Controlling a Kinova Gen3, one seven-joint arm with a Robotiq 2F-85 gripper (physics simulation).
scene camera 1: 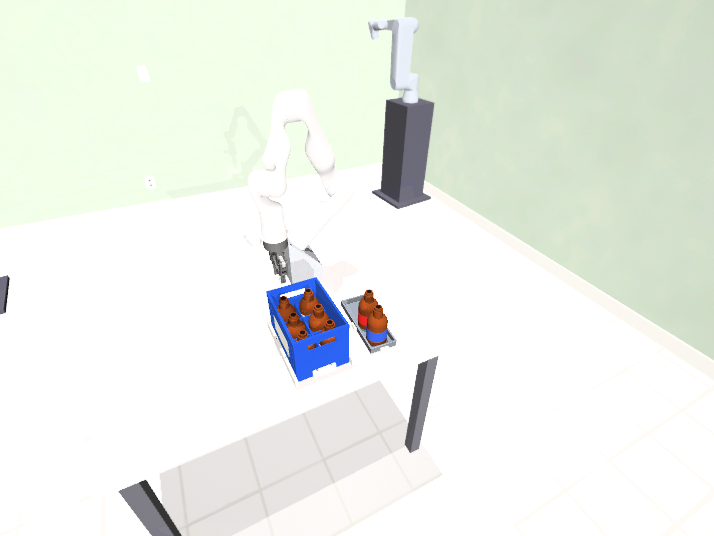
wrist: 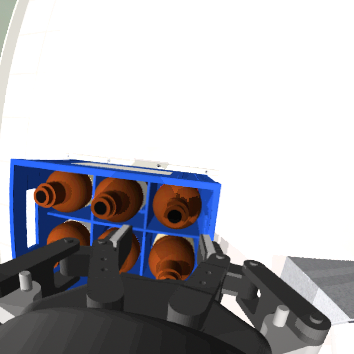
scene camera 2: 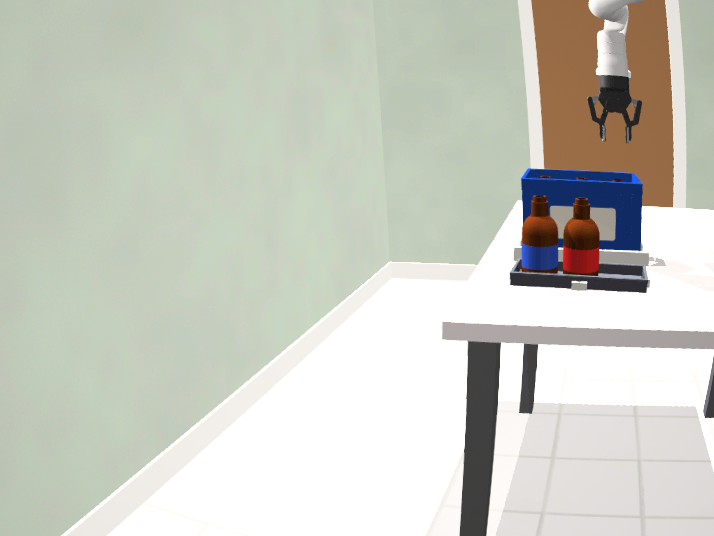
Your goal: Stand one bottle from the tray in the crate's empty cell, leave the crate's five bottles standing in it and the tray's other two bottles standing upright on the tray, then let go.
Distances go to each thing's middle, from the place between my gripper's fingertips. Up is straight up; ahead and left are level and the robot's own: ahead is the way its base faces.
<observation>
Right now my hand is 24 cm above the pale strip [scene camera 2: 605, 256], 14 cm to the right of it and 10 cm short of it.
</observation>
